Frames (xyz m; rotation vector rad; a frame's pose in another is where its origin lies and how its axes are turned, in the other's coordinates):
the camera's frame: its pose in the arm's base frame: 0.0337 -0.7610 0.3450 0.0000 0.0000 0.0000
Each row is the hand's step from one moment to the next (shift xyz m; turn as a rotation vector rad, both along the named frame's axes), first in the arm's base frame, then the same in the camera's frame.
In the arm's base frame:
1: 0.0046 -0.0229 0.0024 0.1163 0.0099 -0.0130
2: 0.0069 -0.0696 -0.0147 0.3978 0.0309 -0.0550
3: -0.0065 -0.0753 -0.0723 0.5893 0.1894 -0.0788
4: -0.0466 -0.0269 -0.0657 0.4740 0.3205 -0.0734
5: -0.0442 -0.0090 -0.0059 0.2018 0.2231 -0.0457
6: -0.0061 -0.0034 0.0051 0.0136 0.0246 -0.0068
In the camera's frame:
1: 0.0046 -0.0229 0.0024 0.1163 0.0099 -0.0130
2: 0.0069 -0.0696 -0.0147 0.3978 0.0309 -0.0550
3: -0.0065 -0.0753 -0.0723 0.5893 0.1894 -0.0788
4: -0.0466 -0.0269 -0.0657 0.4740 0.3205 -0.0734
5: -0.0442 -0.0090 -0.0059 0.2018 0.2231 -0.0457
6: -0.0061 -0.0034 0.0051 0.0136 0.0246 -0.0068

